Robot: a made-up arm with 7 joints. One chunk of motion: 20 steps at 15 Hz.
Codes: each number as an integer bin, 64 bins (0 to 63) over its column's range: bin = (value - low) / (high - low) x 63, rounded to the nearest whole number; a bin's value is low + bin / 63 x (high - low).
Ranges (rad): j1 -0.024..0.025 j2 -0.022..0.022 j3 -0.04..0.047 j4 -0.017..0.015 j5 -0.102..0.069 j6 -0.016..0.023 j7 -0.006..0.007
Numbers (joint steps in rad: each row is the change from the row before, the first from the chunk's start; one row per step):
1: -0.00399 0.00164 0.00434 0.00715 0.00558 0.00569 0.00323
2: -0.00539 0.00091 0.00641 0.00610 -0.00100 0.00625 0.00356
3: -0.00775 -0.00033 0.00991 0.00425 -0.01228 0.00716 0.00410
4: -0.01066 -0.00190 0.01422 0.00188 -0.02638 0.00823 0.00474
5: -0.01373 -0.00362 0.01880 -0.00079 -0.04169 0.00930 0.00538
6: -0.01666 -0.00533 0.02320 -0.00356 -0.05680 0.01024 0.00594
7: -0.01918 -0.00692 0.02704 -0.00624 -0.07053 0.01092 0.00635
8: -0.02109 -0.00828 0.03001 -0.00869 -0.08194 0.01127 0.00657
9: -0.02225 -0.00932 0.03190 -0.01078 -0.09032 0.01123 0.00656
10: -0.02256 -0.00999 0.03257 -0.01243 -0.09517 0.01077 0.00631
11: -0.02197 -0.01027 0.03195 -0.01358 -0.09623 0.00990 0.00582
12: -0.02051 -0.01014 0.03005 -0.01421 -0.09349 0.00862 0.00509
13: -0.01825 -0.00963 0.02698 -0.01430 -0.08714 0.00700 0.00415
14: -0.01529 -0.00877 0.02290 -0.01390 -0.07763 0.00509 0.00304
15: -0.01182 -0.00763 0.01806 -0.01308 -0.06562 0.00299 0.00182
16: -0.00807 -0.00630 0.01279 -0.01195 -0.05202 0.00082 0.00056
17: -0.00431 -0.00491 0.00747 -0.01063 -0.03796 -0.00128 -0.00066
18: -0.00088 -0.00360 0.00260 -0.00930 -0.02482 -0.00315 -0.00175
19: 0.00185 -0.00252 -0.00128 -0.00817 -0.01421 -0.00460 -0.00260
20: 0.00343 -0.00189 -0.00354 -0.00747 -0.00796 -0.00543 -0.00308
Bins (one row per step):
1: 26 34 32 48 40 35 45
2: 24 33 34 45 37 36 46
3: 21 31 36 42 33 37 49
4: 17 29 39 37 28 39 52
5: 13 26 43 32 22 41 55
6: 9 24 46 26 17 42 58
7: 6 22 49 21 12 43 60
8: 4 20 51 16 7 44 61
9: 2 18 52 12 4 44 61
10: 2 17 53 9 3 43 60
11: 3 17 52 7 2 42 57
12: 4 17 51 5 3 40 54
13: 7 18 49 5 5 37 49
14: 11 19 46 6 9 34 44
15: 16 21 42 8 13 31 38
16: 20 22 38 10 18 27 32
17: 25 24 34 13 24 24 26
18: 30 26 31 15 28 21 21
19: 33 28 28 17 32 18 16
20: 35 29 26 19 35 17 14

